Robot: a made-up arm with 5 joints.
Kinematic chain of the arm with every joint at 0, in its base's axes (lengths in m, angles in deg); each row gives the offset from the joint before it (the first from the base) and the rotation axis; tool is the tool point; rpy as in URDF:
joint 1: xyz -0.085 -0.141 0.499 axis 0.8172 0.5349 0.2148
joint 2: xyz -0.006 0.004 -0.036 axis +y
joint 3: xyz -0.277 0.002 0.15 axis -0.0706 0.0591 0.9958
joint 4: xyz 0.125 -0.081 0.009 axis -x
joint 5: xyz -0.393 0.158 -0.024 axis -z
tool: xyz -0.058 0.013 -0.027 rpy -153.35 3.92 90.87
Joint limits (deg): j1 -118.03..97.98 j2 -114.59..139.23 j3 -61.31..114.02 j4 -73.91..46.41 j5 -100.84..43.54
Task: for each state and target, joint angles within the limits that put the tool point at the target. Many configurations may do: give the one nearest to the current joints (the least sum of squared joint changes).
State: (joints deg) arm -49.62 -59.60 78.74 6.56 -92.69
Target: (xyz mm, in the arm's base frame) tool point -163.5 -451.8 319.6
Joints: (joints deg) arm -18.72 -96.11 104.71 25.38 -100.84
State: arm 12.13 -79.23 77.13 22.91 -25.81
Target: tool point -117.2 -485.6 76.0
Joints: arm -6.83 -95.40 71.93 24.86 -23.08
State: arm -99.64 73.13 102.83 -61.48 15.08
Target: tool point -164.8 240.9 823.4
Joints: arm -118.03 87.79 101.65 -73.91 43.01
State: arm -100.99 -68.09 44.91 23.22 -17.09
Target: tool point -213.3 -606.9 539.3
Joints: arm -71.48 -80.94 82.93 41.97 -24.30
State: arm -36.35 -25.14 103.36 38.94 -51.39
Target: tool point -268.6 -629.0 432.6
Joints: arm -68.92 -67.18 70.44 35.14 -36.97
